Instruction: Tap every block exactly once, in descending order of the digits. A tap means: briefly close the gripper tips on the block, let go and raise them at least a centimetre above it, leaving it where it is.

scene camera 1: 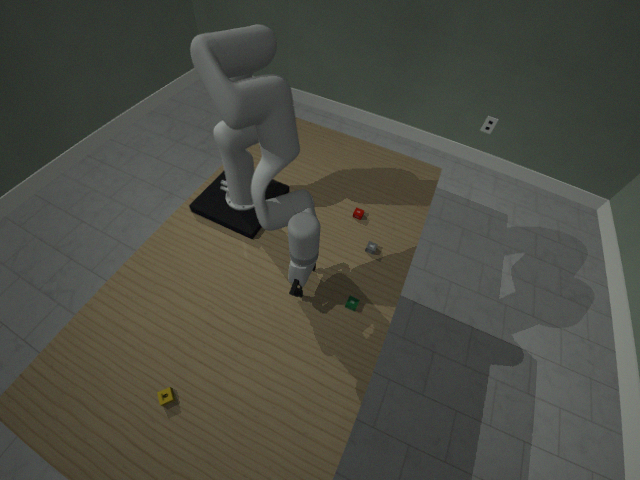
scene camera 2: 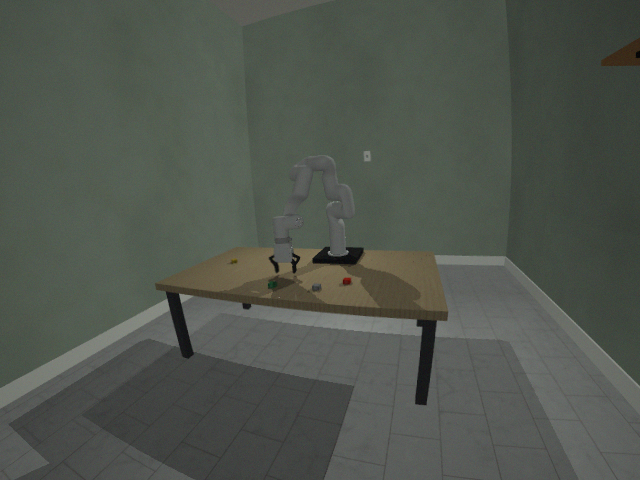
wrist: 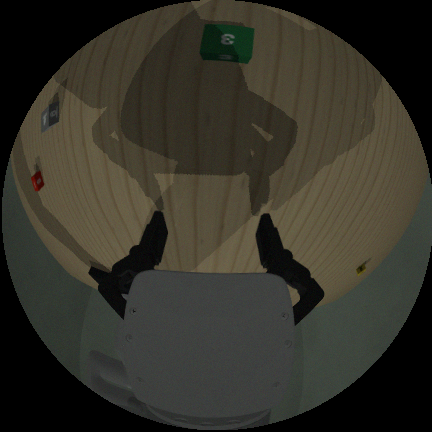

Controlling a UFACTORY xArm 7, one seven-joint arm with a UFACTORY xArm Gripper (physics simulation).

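Observation:
A green block (scene camera 1: 352, 303) (scene camera 2: 272, 284) (wrist: 227, 42) with a 3 on top lies on the table, partly in the arm's shadow. A grey block (scene camera 1: 371, 247) (scene camera 2: 316, 286) (wrist: 50, 117) and a red block (scene camera 1: 358, 213) (scene camera 2: 346, 281) (wrist: 37, 181) lie farther along the same side. A yellow block (scene camera 1: 165, 396) (scene camera 2: 234, 261) (wrist: 361, 269) lies far from these three. The digits on the grey, red and yellow blocks are too small to read surely. My gripper (scene camera 1: 306, 284) (scene camera 2: 285, 271) (wrist: 211, 222) is open and empty above the table, to the side of the green block and not over it.
The wooden table (scene camera 1: 232, 335) (scene camera 2: 206, 276) carries the arm's black base plate (scene camera 1: 222, 217) (scene camera 2: 351, 256). The arm's shadow falls across the table around the green block. An orange-brown corner of something (scene camera 2: 620, 55) shows high at the right in scene camera 2.

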